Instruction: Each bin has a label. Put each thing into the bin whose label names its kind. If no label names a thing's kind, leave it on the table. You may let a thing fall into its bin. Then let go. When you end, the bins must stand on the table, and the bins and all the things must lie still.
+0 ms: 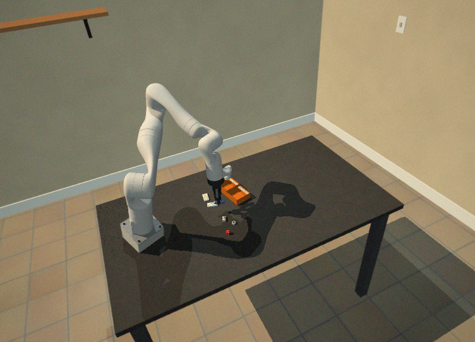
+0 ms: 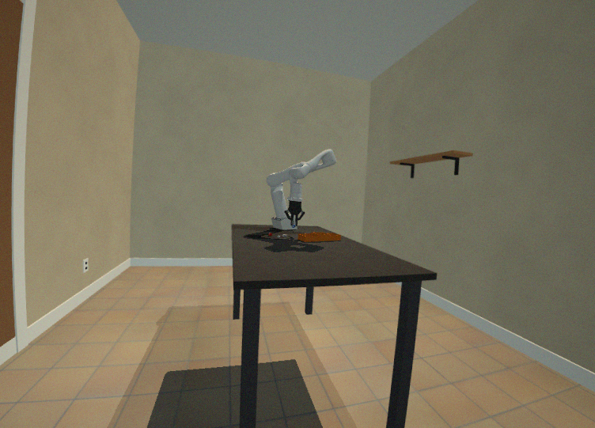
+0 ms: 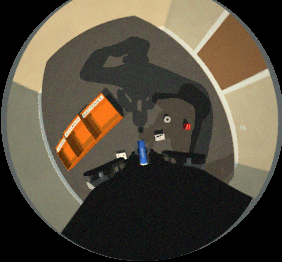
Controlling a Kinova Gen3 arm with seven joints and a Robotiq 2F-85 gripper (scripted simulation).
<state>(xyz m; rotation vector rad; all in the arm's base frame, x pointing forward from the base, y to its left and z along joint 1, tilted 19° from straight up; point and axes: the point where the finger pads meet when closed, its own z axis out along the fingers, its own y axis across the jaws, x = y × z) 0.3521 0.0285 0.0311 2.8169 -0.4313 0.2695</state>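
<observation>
The grey nut lies 100 mm to the right of my hand, 80 mm below it and 30 mm ahead of it. From my hand the other things lie so: blue cylinder: 20 mm below; then red die: 140 mm to the right, 70 mm below, 20 mm behind.
</observation>
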